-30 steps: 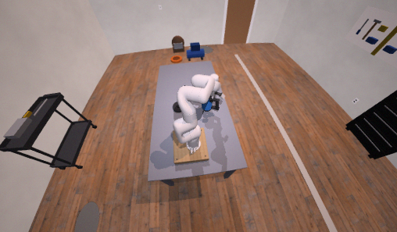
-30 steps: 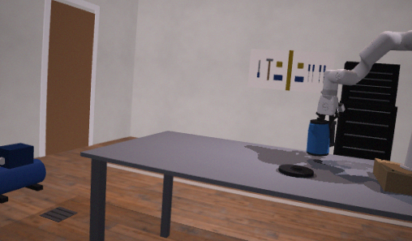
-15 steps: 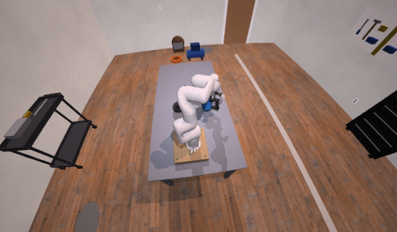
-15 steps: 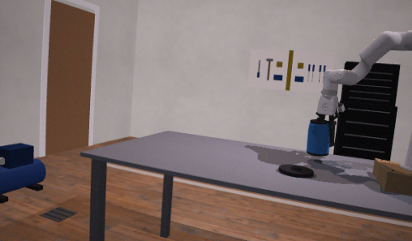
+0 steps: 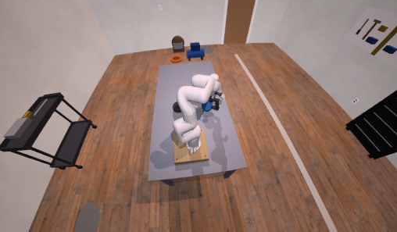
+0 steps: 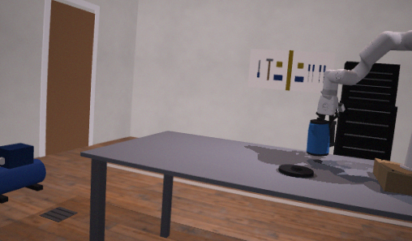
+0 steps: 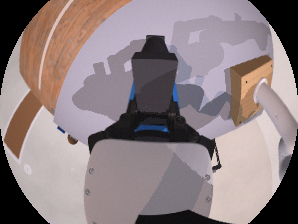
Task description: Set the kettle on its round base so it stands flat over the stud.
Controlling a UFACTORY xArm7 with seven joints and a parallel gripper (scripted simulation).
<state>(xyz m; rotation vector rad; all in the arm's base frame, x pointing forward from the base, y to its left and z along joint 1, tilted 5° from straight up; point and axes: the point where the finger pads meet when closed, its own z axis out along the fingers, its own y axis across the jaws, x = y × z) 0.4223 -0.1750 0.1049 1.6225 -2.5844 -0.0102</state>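
Right now the blue kettle is 6 cm below my hand, 2 cm to the left of it and 1 cm ahead of it. The rest, counted from my hand: black round base (36 cm to the left, 18 cm below, 6 cm ahead).
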